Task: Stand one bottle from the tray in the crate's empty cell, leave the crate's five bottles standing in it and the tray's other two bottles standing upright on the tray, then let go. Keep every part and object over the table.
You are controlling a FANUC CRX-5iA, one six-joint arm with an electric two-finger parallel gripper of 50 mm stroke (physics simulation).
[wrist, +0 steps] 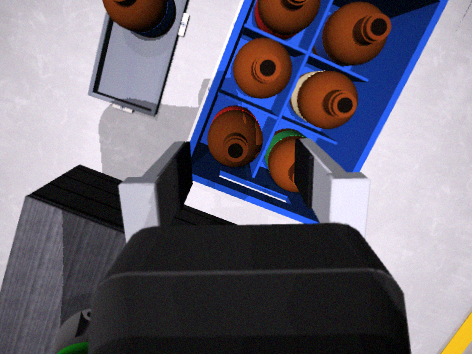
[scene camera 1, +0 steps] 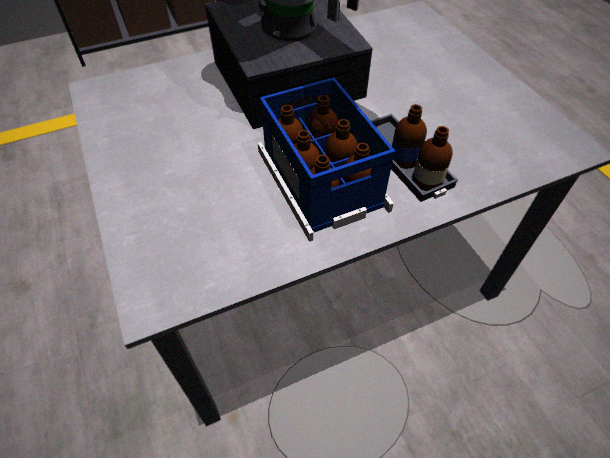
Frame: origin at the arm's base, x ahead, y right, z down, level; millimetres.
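Seen in the pictures: gripper, fingertip midpoint: (wrist: 242, 161) (scene camera 1: 342, 14); arm's base at its link origin: (scene camera 1: 289, 25).
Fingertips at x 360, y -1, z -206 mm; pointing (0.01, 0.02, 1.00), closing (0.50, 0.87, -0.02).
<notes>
Pixels of each thing's middle, then the offset from my fingertips to it. "spot": a spot on its surface instead. Level surfaces: height alone.
- blue crate at the middle of its body: (wrist: 292, 86) (scene camera 1: 322, 153) dx +57, dy +51, dz +286 mm
- brown bottle with a red label, body centre: (wrist: 235, 138) (scene camera 1: 322, 125) dx -37, dy +18, dz +289 mm
- tray at a spot on its surface: (wrist: 132, 65) spot: dx -26, dy -163, dz +369 mm
- white block at a spot on its surface: (scene camera 1: 350, 217) spot: dx +204, dy +36, dz +351 mm
- table at its surface level: dz +374 mm
The blue crate (scene camera 1: 350, 200) (wrist: 400, 65) holds bottles in all its six cells, and they look upright. A brown bottle with a red label (scene camera 1: 322, 120) (wrist: 235, 130) stands in the corner cell nearest the robot base and the tray. Two bottles (scene camera 1: 410, 135) (scene camera 1: 434, 157) stand upright on the front part of the tray (scene camera 1: 385, 128) (wrist: 132, 65); its end near the base is bare. My gripper (scene camera 1: 343, 7) (wrist: 242, 161) is open, with nothing between its fingers. It is above the crate's base end, apart from the bottles; in the scene view its fingers show at the top edge.
The black robot pedestal (scene camera 1: 295, 60) (wrist: 35, 250) stands right behind the crate. White stop strips (scene camera 1: 285, 190) and a white block (scene camera 1: 350, 217) sit against the crate's foot on the table (scene camera 1: 200, 225). The tray lies close beside the crate, near the front edge.
</notes>
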